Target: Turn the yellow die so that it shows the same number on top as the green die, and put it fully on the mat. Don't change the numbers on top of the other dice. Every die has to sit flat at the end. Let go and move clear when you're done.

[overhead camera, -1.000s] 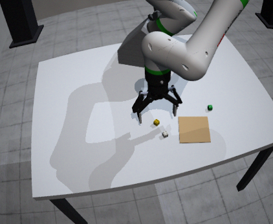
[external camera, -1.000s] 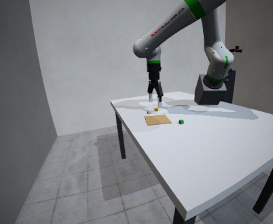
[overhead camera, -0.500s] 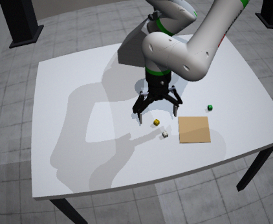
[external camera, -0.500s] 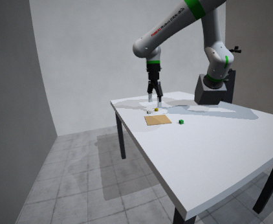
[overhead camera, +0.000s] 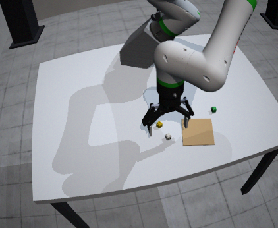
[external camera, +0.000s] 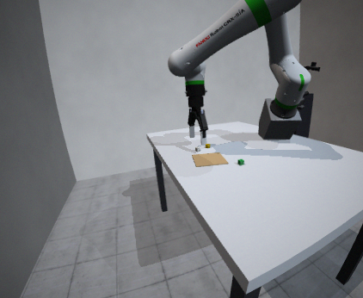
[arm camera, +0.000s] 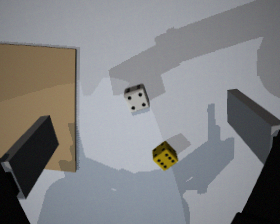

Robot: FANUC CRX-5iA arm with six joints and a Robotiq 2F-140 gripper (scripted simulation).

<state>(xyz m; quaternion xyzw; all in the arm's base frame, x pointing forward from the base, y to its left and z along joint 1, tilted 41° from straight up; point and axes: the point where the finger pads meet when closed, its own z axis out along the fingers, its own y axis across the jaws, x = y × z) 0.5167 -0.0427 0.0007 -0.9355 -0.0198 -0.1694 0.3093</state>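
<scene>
Right now the white die is 50 mm below my hand. From my hand the other things lie so: yellow die: 60 mm behind, 30 mm to the right, 50 mm below; green die: 120 mm behind, 240 mm to the left, 50 mm below; tan mat: 10 mm behind, 140 mm to the left, 60 mm below.
</scene>
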